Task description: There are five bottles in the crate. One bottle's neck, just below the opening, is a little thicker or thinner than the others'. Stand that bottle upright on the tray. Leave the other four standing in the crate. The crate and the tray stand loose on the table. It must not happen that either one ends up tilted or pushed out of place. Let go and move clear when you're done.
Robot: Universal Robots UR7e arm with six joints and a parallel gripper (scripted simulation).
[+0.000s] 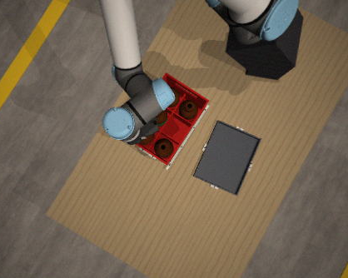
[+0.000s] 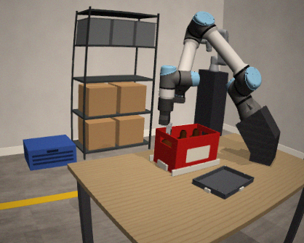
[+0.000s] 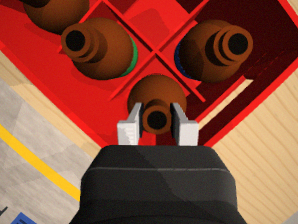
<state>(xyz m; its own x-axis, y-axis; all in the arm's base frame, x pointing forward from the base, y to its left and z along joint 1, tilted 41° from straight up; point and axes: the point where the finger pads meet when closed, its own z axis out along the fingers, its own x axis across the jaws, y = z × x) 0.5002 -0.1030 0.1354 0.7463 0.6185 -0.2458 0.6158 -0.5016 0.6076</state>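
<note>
Now: hand 9 cm past the red crate, 5 cm to the right of it and 8 cm above it. Round my hand: dark grey tray 8 cm behind, 33 cm to the left, 15 cm below.
</note>
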